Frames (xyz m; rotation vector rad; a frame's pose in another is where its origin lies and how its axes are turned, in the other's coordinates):
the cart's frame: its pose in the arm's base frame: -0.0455 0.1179 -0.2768 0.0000 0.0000 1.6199
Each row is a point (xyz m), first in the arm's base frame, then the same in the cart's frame.
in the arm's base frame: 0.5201 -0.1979 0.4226
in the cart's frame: -0.3432 -0.5494 0.6994
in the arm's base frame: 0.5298 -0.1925 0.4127
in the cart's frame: -0.3383 -0.5594 0.6895
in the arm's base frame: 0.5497 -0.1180 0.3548
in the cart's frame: -0.2648 -0.5829 0.6316
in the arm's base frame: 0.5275 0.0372 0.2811
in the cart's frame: -0.1087 -0.5683 0.5579
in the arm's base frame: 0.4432 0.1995 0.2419
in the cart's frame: 0.0575 -0.4921 0.5187
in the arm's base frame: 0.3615 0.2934 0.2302
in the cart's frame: 0.1553 -0.4151 0.5070
